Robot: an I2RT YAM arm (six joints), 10 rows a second.
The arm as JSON. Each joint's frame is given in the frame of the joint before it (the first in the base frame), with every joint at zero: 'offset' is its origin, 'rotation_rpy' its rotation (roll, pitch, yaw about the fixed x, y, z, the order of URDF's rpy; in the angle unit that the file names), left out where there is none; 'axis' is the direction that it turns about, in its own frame. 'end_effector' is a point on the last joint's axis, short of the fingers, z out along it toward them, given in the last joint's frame.
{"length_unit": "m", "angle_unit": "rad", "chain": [
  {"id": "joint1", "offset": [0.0, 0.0, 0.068], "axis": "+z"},
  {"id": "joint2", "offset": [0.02, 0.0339, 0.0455], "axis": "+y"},
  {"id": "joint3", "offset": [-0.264, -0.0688, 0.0], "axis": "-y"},
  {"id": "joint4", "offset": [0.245, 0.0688, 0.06], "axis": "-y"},
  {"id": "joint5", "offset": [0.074, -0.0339, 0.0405], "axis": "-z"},
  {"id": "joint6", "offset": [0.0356, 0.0, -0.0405], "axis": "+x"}
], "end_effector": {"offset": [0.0, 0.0, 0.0], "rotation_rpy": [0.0, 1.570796, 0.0]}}
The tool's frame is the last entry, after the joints.
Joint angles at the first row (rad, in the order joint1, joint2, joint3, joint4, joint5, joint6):
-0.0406, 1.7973, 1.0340, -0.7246, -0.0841, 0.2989
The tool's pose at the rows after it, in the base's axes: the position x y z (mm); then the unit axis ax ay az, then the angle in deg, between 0 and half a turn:
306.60, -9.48, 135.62, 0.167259, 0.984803, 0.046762, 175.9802
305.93, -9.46, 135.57, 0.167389, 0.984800, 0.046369, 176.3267
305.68, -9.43, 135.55, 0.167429, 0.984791, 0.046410, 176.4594
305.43, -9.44, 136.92, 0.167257, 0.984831, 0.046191, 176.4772
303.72, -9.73, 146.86, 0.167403, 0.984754, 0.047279, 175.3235
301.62, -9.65, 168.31, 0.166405, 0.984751, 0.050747, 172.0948
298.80, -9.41, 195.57, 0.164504, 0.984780, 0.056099, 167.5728
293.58, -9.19, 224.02, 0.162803, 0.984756, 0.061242, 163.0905
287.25, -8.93, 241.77, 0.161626, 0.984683, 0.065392, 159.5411
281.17, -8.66, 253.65, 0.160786, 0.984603, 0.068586, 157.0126
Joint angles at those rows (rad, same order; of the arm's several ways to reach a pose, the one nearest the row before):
-0.0406, 1.7973, 1.0340, -0.7258, -0.0837, 0.2993
-0.0406, 1.7973, 1.0340, -0.7319, -0.0837, 0.2993
-0.0406, 1.7973, 1.0340, -0.7341, -0.0841, 0.2993
-0.0406, 1.7939, 1.0359, -0.7399, -0.0837, 0.2989
-0.0418, 1.7618, 1.0401, -0.7559, -0.0834, 0.2989
-0.0418, 1.6974, 1.0546, -0.7780, -0.0830, 0.2993
-0.0414, 1.6207, 1.0786, -0.7990, -0.0834, 0.2993
-0.0414, 1.5444, 1.1084, -0.8261, -0.0833, 0.2993
-0.0414, 1.4857, 1.1153, -0.8292, -0.0834, 0.2996
-0.0414, 1.4406, 1.1152, -0.8295, -0.0837, 0.3000

